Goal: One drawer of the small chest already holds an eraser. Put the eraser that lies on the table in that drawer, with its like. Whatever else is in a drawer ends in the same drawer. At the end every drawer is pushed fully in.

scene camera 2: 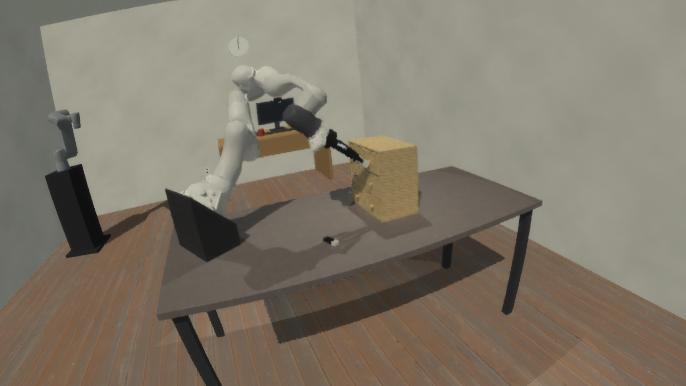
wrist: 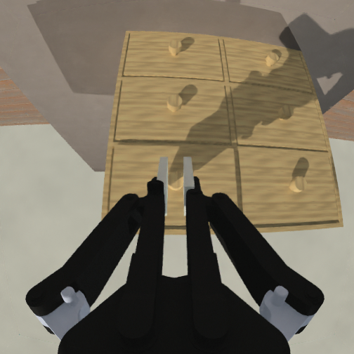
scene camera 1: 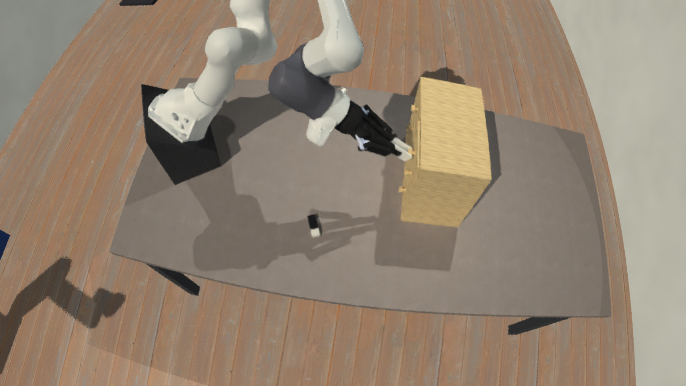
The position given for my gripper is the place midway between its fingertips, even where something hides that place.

I see my gripper point(scene camera 1: 408, 154), a small wooden chest point(scene camera 1: 455, 169), a drawer point(wrist: 276, 189), a drawer point(wrist: 148, 54), a drawer point(wrist: 247, 63), a drawer point(wrist: 150, 111) and a drawer point(wrist: 133, 166).
The small wooden chest also shows in scene camera 2 point(scene camera 2: 398, 161). My gripper also shows in the wrist view point(wrist: 175, 168).
